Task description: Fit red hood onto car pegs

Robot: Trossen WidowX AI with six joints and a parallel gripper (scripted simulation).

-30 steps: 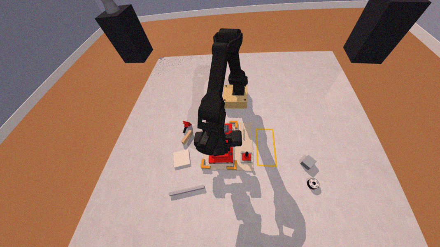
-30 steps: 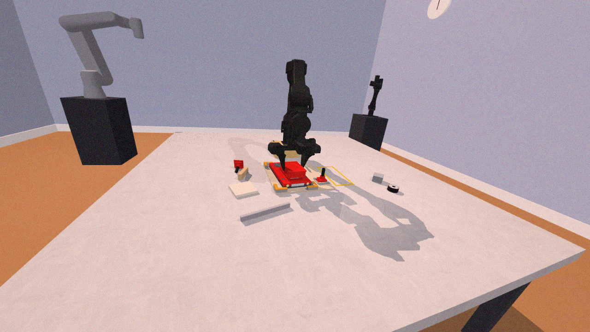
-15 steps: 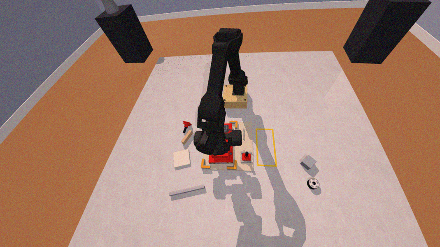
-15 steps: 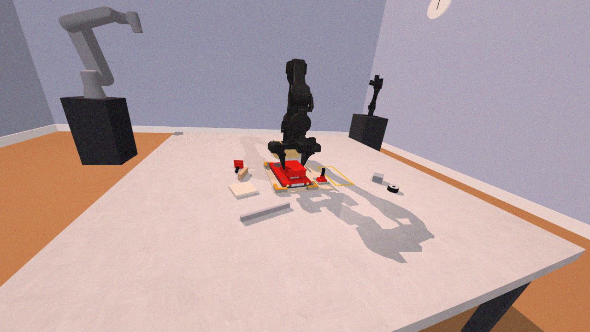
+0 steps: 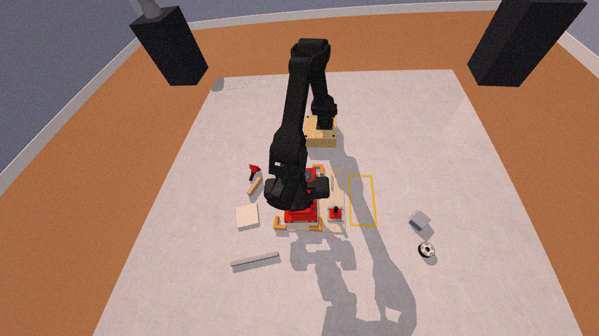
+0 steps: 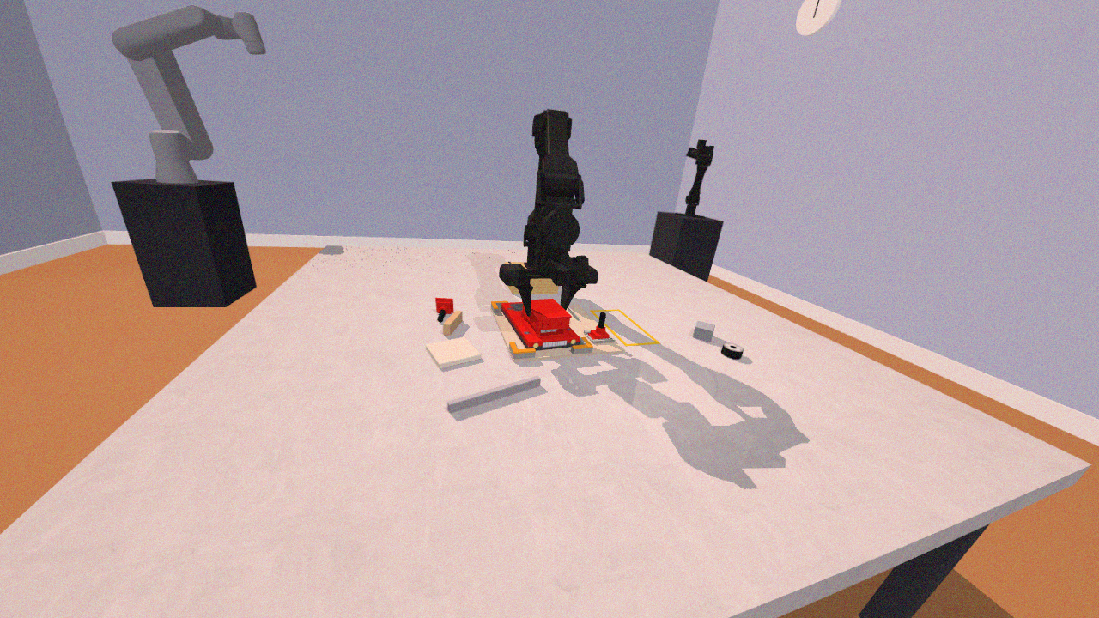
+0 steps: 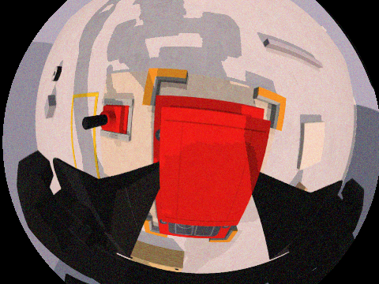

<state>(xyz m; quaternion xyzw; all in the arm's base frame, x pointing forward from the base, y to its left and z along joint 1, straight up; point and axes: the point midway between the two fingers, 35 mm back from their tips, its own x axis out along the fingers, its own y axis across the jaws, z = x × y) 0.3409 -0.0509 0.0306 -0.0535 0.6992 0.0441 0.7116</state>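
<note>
The red hood is 1 cm above my gripper tip. The rest, counted from my gripper tip: tan tile 5 cm ahead, 18 cm to the right, 5 cm below; wooden block 5 cm behind, 18 cm to the right, 4 cm below; grey engine block 1 cm to the left, 3 cm below.
</note>
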